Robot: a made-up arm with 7 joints. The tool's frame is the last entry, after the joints. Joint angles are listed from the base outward.
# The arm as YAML. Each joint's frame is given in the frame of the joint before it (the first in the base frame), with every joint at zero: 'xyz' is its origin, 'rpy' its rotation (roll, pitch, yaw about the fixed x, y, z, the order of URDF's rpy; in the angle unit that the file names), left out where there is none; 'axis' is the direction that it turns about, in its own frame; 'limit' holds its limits. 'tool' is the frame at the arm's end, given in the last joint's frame.
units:
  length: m
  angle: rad
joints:
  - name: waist
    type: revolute
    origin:
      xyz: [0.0, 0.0, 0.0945]
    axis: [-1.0, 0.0, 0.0]
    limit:
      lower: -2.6
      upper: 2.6
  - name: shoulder
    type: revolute
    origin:
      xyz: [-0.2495, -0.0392, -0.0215]
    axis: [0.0, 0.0, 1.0]
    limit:
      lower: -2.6
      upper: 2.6
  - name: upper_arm
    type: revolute
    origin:
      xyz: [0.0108, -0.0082, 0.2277]
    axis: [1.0, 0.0, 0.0]
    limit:
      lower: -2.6
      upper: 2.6
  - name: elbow
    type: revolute
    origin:
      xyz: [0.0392, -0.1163, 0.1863]
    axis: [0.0, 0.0, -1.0]
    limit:
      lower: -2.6
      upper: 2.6
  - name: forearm
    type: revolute
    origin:
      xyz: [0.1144, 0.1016, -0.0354]
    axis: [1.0, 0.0, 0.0]
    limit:
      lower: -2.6
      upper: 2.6
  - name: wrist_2
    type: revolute
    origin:
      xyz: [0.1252, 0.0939, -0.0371]
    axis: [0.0, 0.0, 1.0]
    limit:
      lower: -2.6
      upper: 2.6
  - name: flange
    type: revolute
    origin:
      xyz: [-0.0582, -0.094, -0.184]
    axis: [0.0, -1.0, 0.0]
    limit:
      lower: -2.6
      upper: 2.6
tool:
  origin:
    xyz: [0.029, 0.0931, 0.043]
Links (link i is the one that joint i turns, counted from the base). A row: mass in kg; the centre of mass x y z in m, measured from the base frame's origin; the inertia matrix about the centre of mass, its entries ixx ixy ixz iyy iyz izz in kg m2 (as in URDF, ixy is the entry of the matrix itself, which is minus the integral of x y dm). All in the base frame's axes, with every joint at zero. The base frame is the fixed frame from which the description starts. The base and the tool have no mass.
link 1: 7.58; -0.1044 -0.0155 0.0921; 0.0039 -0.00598 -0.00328 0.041 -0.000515 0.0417
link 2: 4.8; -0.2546 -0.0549 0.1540; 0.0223 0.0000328 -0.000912 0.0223 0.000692 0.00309
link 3: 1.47; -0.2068 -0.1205 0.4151; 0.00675 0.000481 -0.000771 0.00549 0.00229 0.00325
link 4: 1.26; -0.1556 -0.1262 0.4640; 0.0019 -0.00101 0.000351 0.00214 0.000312 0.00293
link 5: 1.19; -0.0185 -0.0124 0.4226; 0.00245 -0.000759 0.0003 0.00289 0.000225 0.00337
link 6: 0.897; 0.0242 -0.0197 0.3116; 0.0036 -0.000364 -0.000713 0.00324 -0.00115 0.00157
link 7: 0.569; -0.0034 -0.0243 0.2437; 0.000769 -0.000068 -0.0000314 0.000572 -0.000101 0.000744
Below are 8 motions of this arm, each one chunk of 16 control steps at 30 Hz.
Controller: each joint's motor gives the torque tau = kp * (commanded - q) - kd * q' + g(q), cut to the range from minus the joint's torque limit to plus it. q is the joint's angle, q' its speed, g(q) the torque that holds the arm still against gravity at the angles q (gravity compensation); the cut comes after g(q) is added. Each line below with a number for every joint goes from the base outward.
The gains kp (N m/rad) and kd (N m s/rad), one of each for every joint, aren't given. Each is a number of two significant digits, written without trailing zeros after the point. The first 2 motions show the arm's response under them.
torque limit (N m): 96 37 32 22 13 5.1 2.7
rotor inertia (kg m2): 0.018 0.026 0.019 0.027 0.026 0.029 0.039
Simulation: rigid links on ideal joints. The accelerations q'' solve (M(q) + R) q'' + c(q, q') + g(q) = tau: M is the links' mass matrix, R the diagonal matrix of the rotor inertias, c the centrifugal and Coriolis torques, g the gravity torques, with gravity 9.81 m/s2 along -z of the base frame. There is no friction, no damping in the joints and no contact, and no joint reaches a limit. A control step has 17 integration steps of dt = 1/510 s. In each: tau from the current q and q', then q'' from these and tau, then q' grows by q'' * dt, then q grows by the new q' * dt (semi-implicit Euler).
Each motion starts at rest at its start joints. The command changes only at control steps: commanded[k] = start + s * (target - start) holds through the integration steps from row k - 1 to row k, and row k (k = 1, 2, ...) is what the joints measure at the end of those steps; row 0 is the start. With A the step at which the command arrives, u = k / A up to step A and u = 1 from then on. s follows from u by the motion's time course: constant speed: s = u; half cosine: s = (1 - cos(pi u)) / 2; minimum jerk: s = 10 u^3 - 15 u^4 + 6 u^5; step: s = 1 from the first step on.
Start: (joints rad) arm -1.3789 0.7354 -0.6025 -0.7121 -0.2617 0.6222 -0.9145
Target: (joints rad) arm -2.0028 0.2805 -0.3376 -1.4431 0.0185 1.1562 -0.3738
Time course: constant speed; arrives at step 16
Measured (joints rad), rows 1 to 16:
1: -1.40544 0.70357 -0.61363 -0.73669 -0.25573 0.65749 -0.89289
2: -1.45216 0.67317 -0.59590 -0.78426 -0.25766 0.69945 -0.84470
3: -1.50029 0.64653 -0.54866 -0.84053 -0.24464 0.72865 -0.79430
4: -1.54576 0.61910 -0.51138 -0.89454 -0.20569 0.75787 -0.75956
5: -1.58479 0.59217 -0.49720 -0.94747 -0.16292 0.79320 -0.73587
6: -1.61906 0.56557 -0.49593 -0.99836 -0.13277 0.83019 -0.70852
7: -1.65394 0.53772 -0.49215 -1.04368 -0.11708 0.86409 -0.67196
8: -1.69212 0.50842 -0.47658 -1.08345 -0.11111 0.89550 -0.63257
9: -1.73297 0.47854 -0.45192 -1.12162 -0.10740 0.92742 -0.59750
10: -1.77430 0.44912 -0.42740 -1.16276 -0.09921 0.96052 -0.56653
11: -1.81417 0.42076 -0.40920 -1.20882 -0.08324 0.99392 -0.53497
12: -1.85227 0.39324 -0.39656 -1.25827 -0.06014 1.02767 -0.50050
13: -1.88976 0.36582 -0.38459 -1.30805 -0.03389 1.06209 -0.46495
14: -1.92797 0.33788 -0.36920 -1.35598 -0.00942 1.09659 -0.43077
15: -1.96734 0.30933 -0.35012 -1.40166 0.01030 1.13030 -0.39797
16: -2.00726 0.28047 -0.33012 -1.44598 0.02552 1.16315 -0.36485
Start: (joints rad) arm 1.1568 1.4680 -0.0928 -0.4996 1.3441 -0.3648 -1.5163
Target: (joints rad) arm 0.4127 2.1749 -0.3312 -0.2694 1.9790 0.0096 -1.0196
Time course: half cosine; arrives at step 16
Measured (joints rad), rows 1 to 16:
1: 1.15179 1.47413 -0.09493 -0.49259 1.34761 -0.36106 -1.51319
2: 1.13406 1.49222 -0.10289 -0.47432 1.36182 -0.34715 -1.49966
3: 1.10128 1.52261 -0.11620 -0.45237 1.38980 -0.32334 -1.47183
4: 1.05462 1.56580 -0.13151 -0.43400 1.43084 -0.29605 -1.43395
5: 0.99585 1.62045 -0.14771 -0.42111 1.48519 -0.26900 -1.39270
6: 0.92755 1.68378 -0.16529 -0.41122 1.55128 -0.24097 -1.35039
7: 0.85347 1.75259 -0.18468 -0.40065 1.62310 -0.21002 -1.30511
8: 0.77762 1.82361 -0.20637 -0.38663 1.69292 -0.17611 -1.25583
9: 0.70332 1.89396 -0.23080 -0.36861 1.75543 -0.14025 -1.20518
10: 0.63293 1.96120 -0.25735 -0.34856 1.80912 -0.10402 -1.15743
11: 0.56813 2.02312 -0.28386 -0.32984 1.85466 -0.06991 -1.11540
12: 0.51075 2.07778 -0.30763 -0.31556 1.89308 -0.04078 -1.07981
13: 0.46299 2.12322 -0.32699 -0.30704 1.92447 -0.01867 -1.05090
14: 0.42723 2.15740 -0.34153 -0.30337 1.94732 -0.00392 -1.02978
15: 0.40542 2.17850 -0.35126 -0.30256 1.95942 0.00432 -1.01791
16: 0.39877 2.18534 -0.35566 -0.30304 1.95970 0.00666 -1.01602
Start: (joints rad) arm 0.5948 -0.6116 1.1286 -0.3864 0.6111 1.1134 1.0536
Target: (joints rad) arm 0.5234 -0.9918 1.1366 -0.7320 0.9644 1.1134 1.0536
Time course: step
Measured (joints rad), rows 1 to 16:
1: 0.51918 -0.70942 1.03493 -0.49647 0.65044 1.11744 1.05556
2: 0.50280 -0.96874 1.07277 -0.62874 0.74680 1.10356 1.05920
3: 0.52596 -1.08591 1.20505 -0.71196 0.94456 1.12293 1.05671
4: 0.52920 -1.01372 1.25946 -0.82016 1.15991 1.16125 1.04684
5: 0.51801 -0.98579 1.22497 -0.88387 1.25566 1.13442 1.04207
6: 0.53028 -0.99804 1.19819 -0.85122 1.17047 1.09938 1.04740
7: 0.53506 -0.99859 1.14367 -0.78266 1.00611 1.10703 1.05596
8: 0.52991 -0.98829 1.07508 -0.71471 0.88089 1.12342 1.05971
9: 0.52466 -0.98349 1.04980 -0.67175 0.81677 1.11627 1.05798
10: 0.51955 -0.98613 1.08030 -0.67123 0.81696 1.10258 1.05532
11: 0.51696 -0.99051 1.13225 -0.69917 0.88522 1.10535 1.05414
12: 0.51845 -0.99384 1.16907 -0.73321 0.98770 1.11957 1.05305
13: 0.52176 -0.99570 1.18155 -0.75776 1.06127 1.12634 1.05109
14: 0.52398 -0.99564 1.17504 -0.76456 1.06807 1.12083 1.05000
15: 0.52481 -0.99387 1.15451 -0.75447 1.02211 1.11339 1.05147
16: 0.52526 -0.99148 1.12792 -0.73597 0.96220 1.11121 1.05439

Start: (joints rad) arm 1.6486 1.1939 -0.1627 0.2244 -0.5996 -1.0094 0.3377
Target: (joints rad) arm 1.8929 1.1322 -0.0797 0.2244 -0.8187 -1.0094 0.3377
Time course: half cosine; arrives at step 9
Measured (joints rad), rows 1 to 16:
1: 1.65358 1.19158 -0.15976 0.22262 -0.60307 -1.00921 0.33778
2: 1.67251 1.18575 -0.15003 0.22013 -0.61681 -1.00932 0.33802
3: 1.70767 1.17806 -0.13623 0.22094 -0.64321 -1.01049 0.33826
4: 1.75257 1.16917 -0.12336 0.22407 -0.67966 -1.01170 0.33816
5: 1.79853 1.15950 -0.11168 0.22609 -0.72187 -1.01133 0.33774
6: 1.83939 1.14976 -0.09985 0.22676 -0.76354 -1.00975 0.33739
7: 1.87148 1.14118 -0.08890 0.22778 -0.79817 -1.00860 0.33734
8: 1.89193 1.13521 -0.08156 0.22925 -0.82133 -1.00841 0.33741
9: 1.89830 1.13293 -0.07995 0.22987 -0.83045 -1.00843 0.33739
10: 1.89473 1.13215 -0.08137 0.22744 -0.82818 -1.00809 0.33735
11: 1.89089 1.13138 -0.08054 0.22393 -0.82231 -1.00816 0.33754
12: 1.89111 1.13160 -0.07809 0.22333 -0.81759 -1.00944 0.33788
13: 1.89306 1.13231 -0.07786 0.22428 -0.81490 -1.01081 0.33802
14: 1.89390 1.13285 -0.07971 0.22412 -0.81460 -1.01071 0.33785
15: 1.89347 1.13289 -0.08102 0.22326 -0.81607 -1.00955 0.33764
16: 1.89286 1.13250 -0.08061 0.22335 -0.81798 -1.00888 0.33761

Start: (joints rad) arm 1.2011 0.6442 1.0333 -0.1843 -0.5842 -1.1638 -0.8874
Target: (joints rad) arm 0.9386 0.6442 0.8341 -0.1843 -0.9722 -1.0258 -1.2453
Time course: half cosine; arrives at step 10
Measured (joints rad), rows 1 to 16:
1: 1.19562 0.64581 1.02790 -0.18399 -0.58714 -1.16265 -0.89303
2: 1.17798 0.64777 1.01168 -0.18543 -0.60098 -1.15630 -0.91681
3: 1.14805 0.64722 0.98718 -0.18987 -0.63327 -1.14123 -0.96401
4: 1.10953 0.64522 0.95882 -0.19343 -0.68546 -1.11909 -1.02523
5: 1.06751 0.64323 0.92889 -0.19263 -0.75329 -1.09439 -1.08670
6: 1.02637 0.64159 0.89865 -0.18823 -0.82907 -1.07006 -1.14137
7: 0.98951 0.63995 0.87064 -0.18328 -0.90286 -1.04751 -1.18857
8: 0.96001 0.63829 0.84851 -0.17976 -0.96424 -1.02893 -1.22693
9: 0.94093 0.63713 0.83528 -0.17778 -1.00483 -1.01721 -1.25134
10: 0.93460 0.63710 0.83220 -0.17681 -1.01999 -1.01421 -1.25653
11: 0.93655 0.63999 0.83387 -0.17673 -1.01078 -1.01868 -1.24703
12: 0.93919 0.64431 0.83416 -0.17984 -0.98650 -1.02550 -1.23844
13: 0.93997 0.64644 0.83370 -0.18632 -0.96151 -1.02972 -1.24036
14: 0.93935 0.64657 0.83424 -0.19121 -0.94713 -1.03060 -1.24737
15: 0.93867 0.64585 0.83536 -0.19108 -0.94709 -1.02972 -1.24996
16: 0.93846 0.64490 0.83552 -0.18727 -0.95813 -1.02790 -1.24657

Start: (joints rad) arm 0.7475 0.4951 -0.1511 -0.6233 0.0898 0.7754 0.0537
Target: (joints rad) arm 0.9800 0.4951 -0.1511 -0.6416 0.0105 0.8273 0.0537
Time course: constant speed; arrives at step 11
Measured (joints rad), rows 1 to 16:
1: 0.76294 0.49427 -0.13592 -0.62717 0.08130 0.77569 0.05411
2: 0.78527 0.49485 -0.13510 -0.62667 0.07934 0.78339 0.05469
3: 0.81098 0.49578 -0.14722 -0.62646 0.07615 0.79263 0.05442
4: 0.83677 0.49705 -0.15924 -0.62887 0.06592 0.79774 0.05332
5: 0.85935 0.49743 -0.16363 -0.63198 0.05310 0.80041 0.05256
6: 0.87875 0.49684 -0.15910 -0.63356 0.04280 0.80385 0.05294
7: 0.89701 0.49589 -0.15087 -0.63367 0.03652 0.80879 0.05395
8: 0.91625 0.49531 -0.14560 -0.63409 0.03212 0.81406 0.05453
9: 0.93745 0.49545 -0.14615 -0.63602 0.02693 0.81891 0.05425
10: 0.96011 0.49608 -0.15064 -0.63905 0.02014 0.82358 0.05359
11: 0.98285 0.49667 -0.15498 -0.64190 0.01243 0.82842 0.05323
12: 0.98910 0.49761 -0.17122 -0.63990 0.01325 0.83307 0.05296
13: 0.98715 0.49666 -0.16999 -0.64143 0.00822 0.82993 0.05271
14: 0.98155 0.49540 -0.15451 -0.64226 0.00458 0.82530 0.05316
15: 0.97631 0.49391 -0.14097 -0.64097 0.00757 0.82510 0.05421
16: 0.97502 0.49357 -0.13775 -0.63988 0.01224 0.82700 0.05484

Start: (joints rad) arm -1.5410 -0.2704 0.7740 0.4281 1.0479 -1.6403 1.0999
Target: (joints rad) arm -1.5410 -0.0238 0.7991 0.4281 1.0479 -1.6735 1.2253
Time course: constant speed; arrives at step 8
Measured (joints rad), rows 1 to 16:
1: -1.54239 -0.24699 0.78083 0.43222 1.06451 -1.64187 1.10953
2: -1.54488 -0.20831 0.79110 0.43616 1.07867 -1.65189 1.13289
3: -1.54541 -0.17513 0.79572 0.43801 1.07278 -1.66103 1.15736
4: -1.54413 -0.14537 0.79398 0.43786 1.05821 -1.66162 1.17255
5: -1.54209 -0.11312 0.79172 0.43440 1.04612 -1.66073 1.18165
6: -1.54008 -0.07958 0.79108 0.42833 1.03850 -1.66423 1.19392
7: -1.53858 -0.04739 0.79126 0.42284 1.03532 -1.66944 1.21234
8: -1.53797 -0.01670 0.79292 0.42032 1.03633 -1.67343 1.23206
9: -1.53536 -0.01051 0.79122 0.41750 1.02421 -1.67553 1.23861
10: -1.53559 -0.01891 0.78474 0.41584 1.01504 -1.67076 1.22847
11: -1.53713 -0.02216 0.78810 0.41808 1.02395 -1.66693 1.21785
12: -1.53966 -0.02222 0.79714 0.42307 1.04091 -1.67095 1.21886
13: -1.54229 -0.02449 0.80358 0.42968 1.05534 -1.67639 1.22689
14: -1.54409 -0.02730 0.80665 0.43577 1.06431 -1.67738 1.23074
15: -1.54477 -0.02810 0.80794 0.43853 1.06693 -1.67600 1.22724
16: -1.54432 -0.02710 0.80703 0.43730 1.06336 -1.67515 1.22252

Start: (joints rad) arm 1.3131 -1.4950 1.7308 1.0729 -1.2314 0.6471 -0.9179
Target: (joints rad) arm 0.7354 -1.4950 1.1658 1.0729 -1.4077 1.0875 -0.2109
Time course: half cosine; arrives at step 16
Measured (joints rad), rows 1 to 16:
1: 1.30763 -1.49443 1.72792 1.07101 -1.22870 0.65043 -0.91360
2: 1.29097 -1.49322 1.71715 1.06780 -1.22191 0.66381 -0.89499
3: 1.26353 -1.49223 1.69541 1.06626 -1.21683 0.68845 -0.85669
4: 1.22660 -1.49174 1.66144 1.06655 -1.22085 0.71970 -0.80393
5: 1.18170 -1.49183 1.61539 1.06828 -1.23674 0.75489 -0.74508
6: 1.13069 -1.49261 1.55938 1.07124 -1.26251 0.79376 -0.68340
7: 1.07573 -1.49394 1.49731 1.07485 -1.29372 0.83530 -0.61734
8: 1.01905 -1.49535 1.43374 1.07819 -1.32543 0.87745 -0.54648
9: 0.96283 -1.49642 1.37270 1.08044 -1.35347 0.91876 -0.47452
10: 0.90908 -1.49687 1.31710 1.08126 -1.37555 0.95851 -0.40682
11: 0.85969 -1.49672 1.26880 1.08083 -1.39147 0.99565 -0.34681
12: 0.81646 -1.49618 1.22879 1.07970 -1.40248 1.02851 -0.29554
13: 0.78105 -1.49561 1.19749 1.07849 -1.41026 1.05533 -0.25371
14: 0.75490 -1.49531 1.17503 1.07764 -1.41608 1.07474 -0.22308
15: 0.73912 -1.49541 1.16157 1.07720 -1.42052 1.08585 -0.20580
16: 0.73439 -1.49588 1.15750 1.07699 -1.42336 1.08823 -0.20293

